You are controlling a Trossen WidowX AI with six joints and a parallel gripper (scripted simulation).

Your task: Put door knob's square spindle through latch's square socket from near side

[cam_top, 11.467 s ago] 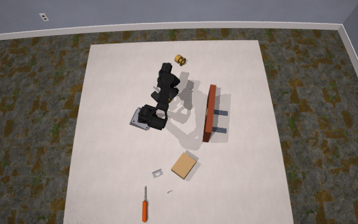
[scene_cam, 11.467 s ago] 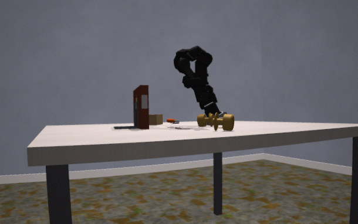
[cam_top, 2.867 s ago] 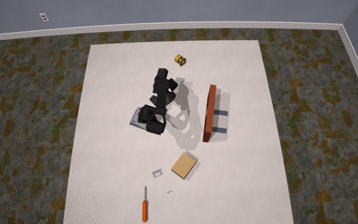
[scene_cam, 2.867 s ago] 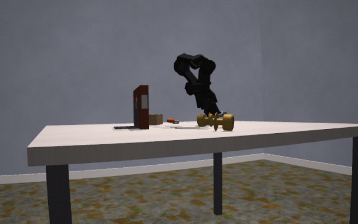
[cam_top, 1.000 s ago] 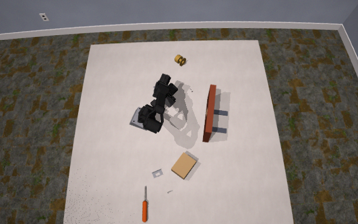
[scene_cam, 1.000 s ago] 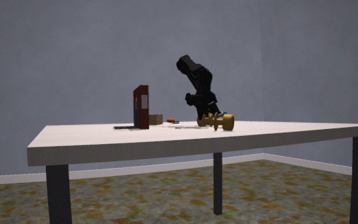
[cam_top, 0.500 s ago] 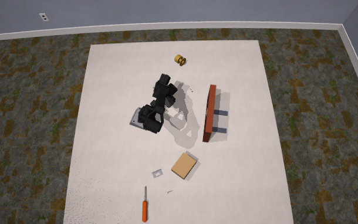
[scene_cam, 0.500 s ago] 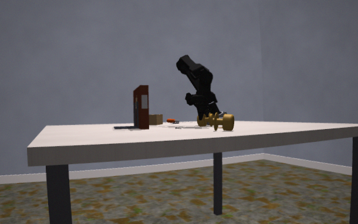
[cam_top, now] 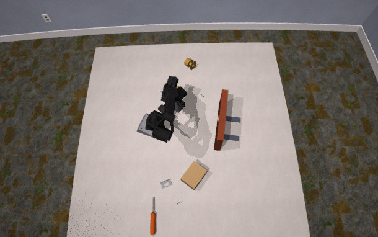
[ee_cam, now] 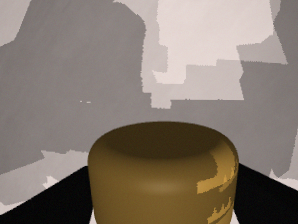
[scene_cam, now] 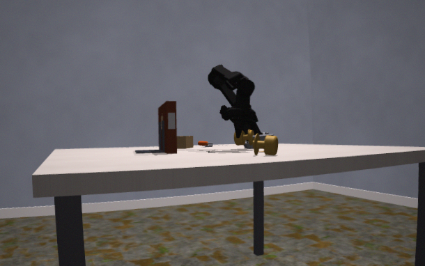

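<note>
Right now my hand is 270 mm short of the grey latch socket, 120 mm to the left of it and 40 mm below it. From my hand the other things lie so: red-brown wooden door slab: 270 mm ahead, 120 mm to the right, 30 mm above; grey latch plate: 290 mm ahead, 40 mm above, 30 mm to the left; tan plate: 170 mm to the left, 70 mm below, 10 mm behind.
</note>
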